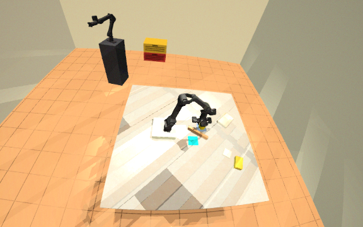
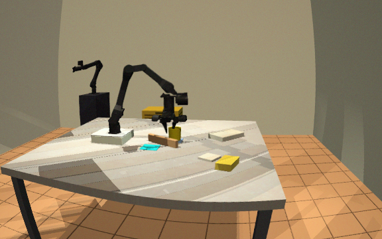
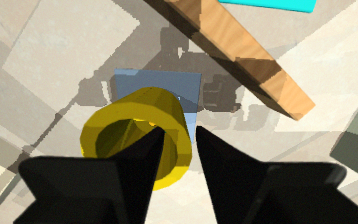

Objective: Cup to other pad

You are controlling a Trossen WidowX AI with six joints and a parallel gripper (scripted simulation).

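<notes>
My gripper tip is 20 mm short of the yellow cup. The rest, counted from my gripper tip: brown wooden block: 10 mm behind, 80 mm to the right, 30 mm below; then light blue pad: 20 mm ahead, 50 mm below; then cyan pad: 40 mm behind, 170 mm to the right, 50 mm below.
</notes>
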